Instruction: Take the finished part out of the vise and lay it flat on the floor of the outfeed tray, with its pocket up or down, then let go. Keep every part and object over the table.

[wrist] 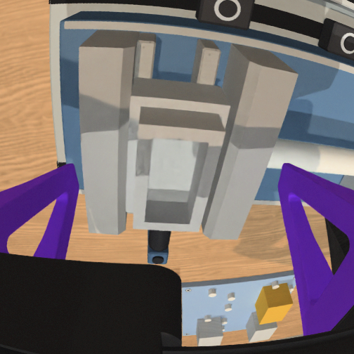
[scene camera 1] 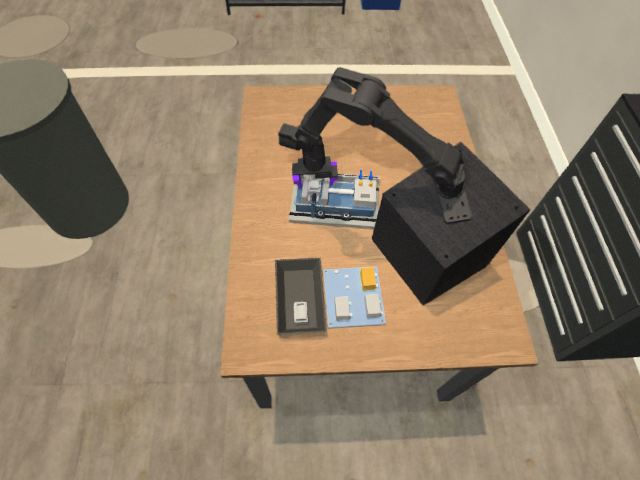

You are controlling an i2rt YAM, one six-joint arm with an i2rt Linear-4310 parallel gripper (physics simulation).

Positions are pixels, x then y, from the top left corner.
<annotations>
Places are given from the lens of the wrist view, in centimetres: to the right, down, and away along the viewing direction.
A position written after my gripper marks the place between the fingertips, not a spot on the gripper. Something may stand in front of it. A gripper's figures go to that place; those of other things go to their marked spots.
my gripper (wrist: 177,174): 0, 0, 13
yellow block (wrist: 271,305): 13, 18, 36
</annotations>
